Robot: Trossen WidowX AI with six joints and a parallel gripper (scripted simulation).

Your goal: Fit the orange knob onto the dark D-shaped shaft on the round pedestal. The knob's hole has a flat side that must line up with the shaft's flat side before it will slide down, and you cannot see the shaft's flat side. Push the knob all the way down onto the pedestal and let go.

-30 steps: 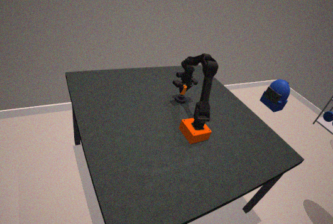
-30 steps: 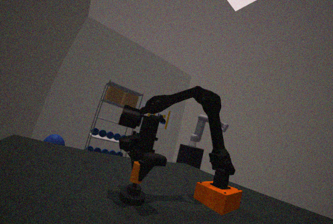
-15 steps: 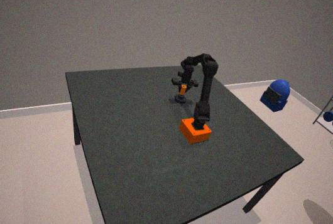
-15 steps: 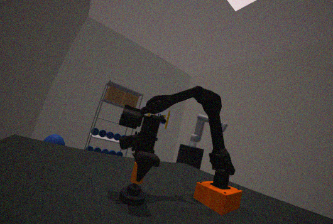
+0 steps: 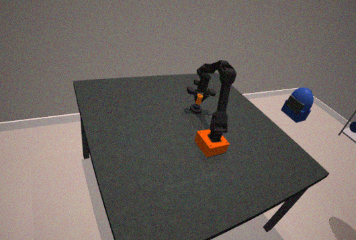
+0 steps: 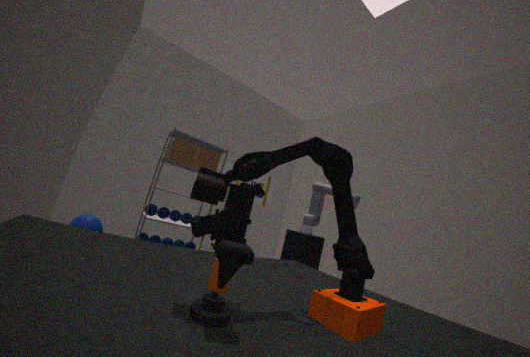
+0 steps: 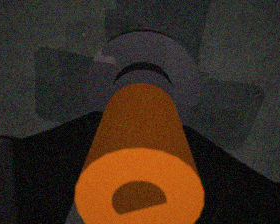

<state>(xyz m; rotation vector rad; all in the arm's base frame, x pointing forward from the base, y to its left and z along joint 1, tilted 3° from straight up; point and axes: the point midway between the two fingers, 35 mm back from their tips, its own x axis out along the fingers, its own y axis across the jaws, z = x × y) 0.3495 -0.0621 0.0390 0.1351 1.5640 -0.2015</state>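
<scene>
Now: the orange knob 2 cm above my gripper tip. Round my gripper tip: round pedestal 4 cm below.
</scene>
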